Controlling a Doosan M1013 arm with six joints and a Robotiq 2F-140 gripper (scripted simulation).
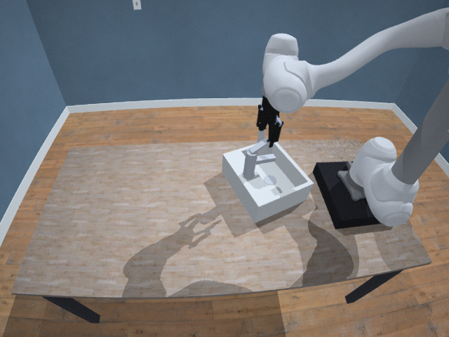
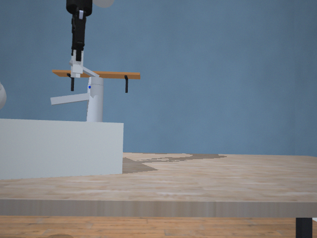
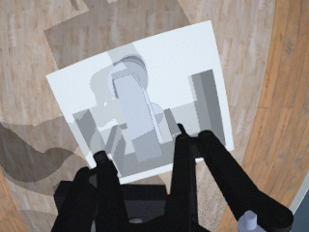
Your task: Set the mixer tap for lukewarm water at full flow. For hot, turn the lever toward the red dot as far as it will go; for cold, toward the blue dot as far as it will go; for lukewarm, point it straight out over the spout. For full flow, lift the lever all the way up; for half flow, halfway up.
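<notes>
Right now the lever is 20 mm ahead of my hand, 10 mm to the left of it and 10 mm below it. Also, from my hand: white basin 60 mm behind, 20 mm to the right, 260 mm below; grey mixer tap 40 mm ahead, 10 mm to the left, 60 mm below.
</notes>
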